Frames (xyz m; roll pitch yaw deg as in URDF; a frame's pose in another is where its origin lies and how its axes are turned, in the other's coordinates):
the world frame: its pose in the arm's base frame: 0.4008 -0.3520 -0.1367 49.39 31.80 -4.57
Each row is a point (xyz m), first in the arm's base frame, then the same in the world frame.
Working: the arm's base frame: its pose in the world frame: -0.4354 0.1248 -0.3132 -54.80 -16.35 28.01

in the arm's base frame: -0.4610 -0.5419 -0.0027
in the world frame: -0.7879 -0.4191 -0.0195
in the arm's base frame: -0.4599 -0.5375 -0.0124
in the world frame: -0.7821 -0.4221 -0.0280
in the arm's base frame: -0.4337 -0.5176 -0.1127
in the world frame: -0.7084 -0.4627 -0.0917
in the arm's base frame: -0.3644 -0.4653 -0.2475
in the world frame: -0.5822 -0.4862 -0.1878
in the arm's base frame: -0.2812 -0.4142 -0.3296
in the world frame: -0.4719 -0.4702 -0.2499
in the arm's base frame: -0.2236 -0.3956 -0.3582
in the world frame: -0.4093 -0.4512 -0.2641
